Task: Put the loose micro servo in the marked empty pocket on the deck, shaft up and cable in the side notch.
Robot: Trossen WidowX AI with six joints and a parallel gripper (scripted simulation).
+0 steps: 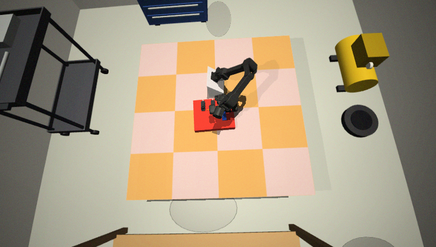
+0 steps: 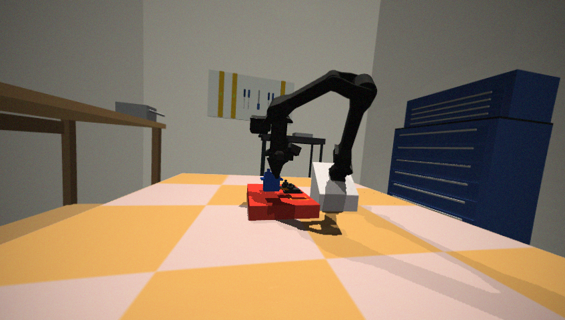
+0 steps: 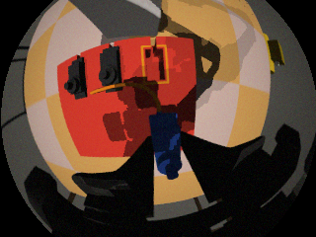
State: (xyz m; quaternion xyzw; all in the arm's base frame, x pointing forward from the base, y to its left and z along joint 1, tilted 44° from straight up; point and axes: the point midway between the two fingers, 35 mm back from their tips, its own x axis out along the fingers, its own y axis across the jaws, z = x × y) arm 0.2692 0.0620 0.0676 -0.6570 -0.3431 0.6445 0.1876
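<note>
My gripper tip is 30 mm short of the red deck, 70 mm to the left of it and 100 mm above it.
</note>
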